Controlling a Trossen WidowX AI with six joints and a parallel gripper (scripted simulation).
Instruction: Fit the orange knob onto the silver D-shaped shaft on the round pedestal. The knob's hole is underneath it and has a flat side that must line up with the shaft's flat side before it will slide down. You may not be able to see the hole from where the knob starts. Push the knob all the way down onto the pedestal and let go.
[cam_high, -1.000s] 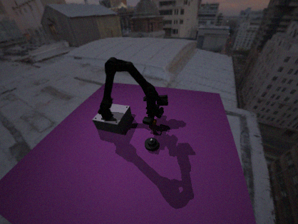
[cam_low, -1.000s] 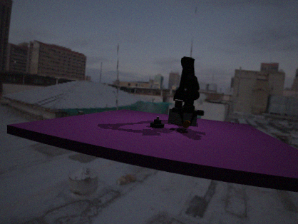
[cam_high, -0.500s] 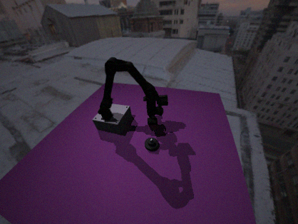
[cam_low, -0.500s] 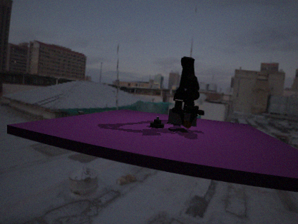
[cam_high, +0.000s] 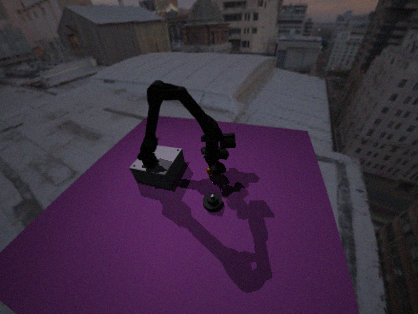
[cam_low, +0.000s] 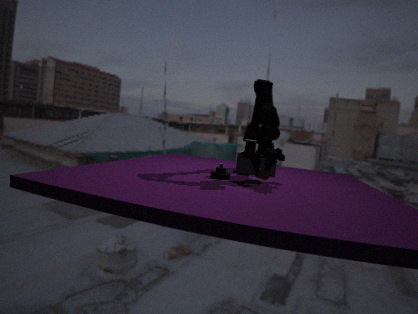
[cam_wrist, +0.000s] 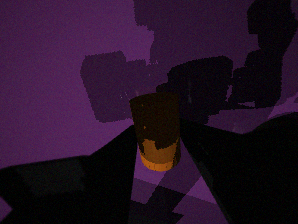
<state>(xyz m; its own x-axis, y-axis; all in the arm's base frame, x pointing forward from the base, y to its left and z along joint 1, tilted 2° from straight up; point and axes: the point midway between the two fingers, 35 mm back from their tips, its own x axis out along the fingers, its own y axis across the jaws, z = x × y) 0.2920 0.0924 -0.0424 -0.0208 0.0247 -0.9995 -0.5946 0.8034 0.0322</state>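
My gripper tip is 1 cm short of the orange knob, 1 cm to the right of it and 1 cm below it. From my gripper tip the other things lie so: round dark pedestal: 4 cm ahead, 17 cm to the right, 1 cm above.
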